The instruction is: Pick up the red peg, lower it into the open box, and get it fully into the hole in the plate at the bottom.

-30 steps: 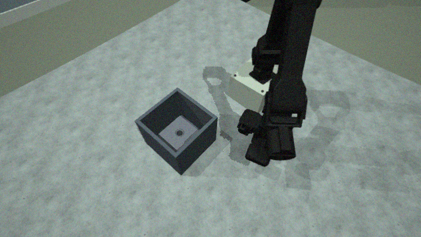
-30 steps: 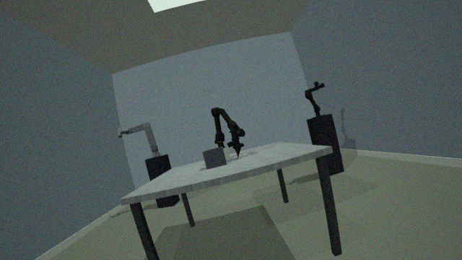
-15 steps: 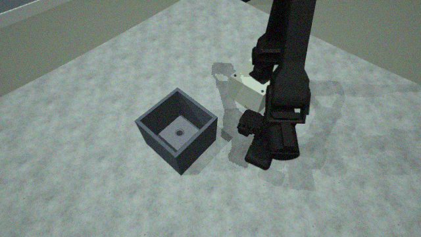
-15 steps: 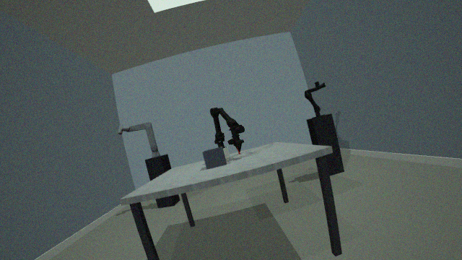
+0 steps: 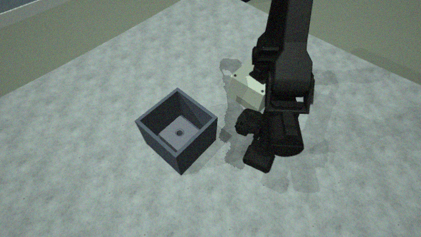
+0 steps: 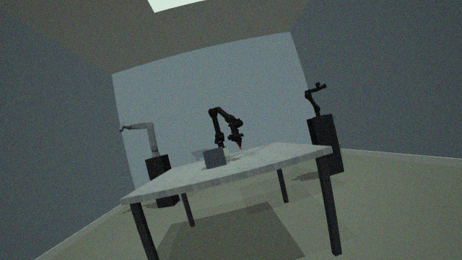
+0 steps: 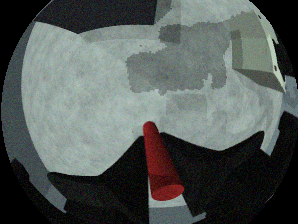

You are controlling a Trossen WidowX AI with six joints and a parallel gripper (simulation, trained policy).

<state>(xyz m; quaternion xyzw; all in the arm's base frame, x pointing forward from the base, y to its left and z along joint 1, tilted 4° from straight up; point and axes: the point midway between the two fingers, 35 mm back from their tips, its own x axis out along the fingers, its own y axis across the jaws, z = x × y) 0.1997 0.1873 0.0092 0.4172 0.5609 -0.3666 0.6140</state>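
My gripper tip is 120 mm short of the grey plate, 210 mm to the left of it and 50 mm above it. From my gripper tip the other things lie so: red peg (10 mm to the right, 20 mm above).
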